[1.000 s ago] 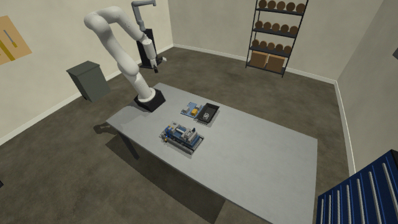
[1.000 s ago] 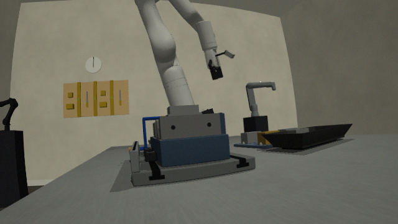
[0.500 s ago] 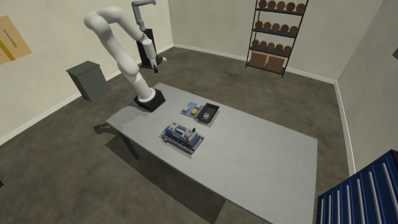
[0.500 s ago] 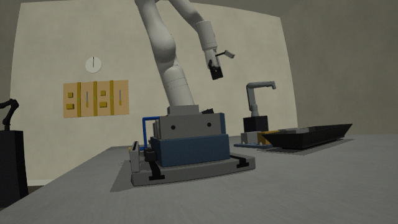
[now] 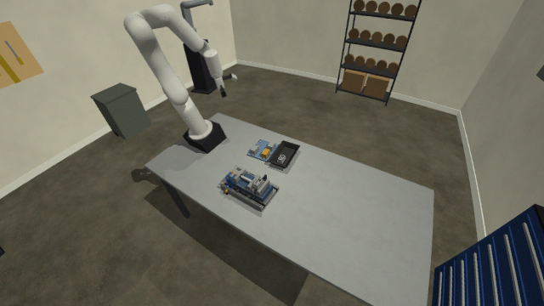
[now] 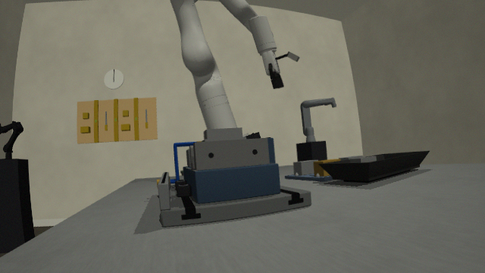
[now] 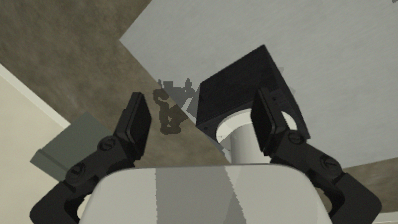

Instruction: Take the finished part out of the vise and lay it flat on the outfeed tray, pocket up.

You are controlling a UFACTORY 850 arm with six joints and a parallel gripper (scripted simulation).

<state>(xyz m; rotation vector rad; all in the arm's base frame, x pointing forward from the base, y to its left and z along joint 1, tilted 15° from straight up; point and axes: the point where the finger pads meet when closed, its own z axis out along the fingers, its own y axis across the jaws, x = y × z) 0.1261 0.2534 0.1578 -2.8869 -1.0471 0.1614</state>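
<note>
My hand is 470 mm to the left of the screw rod, 390 mm short of it and 280 mm above it. Round my hand: blue fixture plate: 350 mm below, 350 mm ahead, 130 mm to the right; then yellow block: 390 mm ahead, 330 mm below, 180 mm to the right.
</note>
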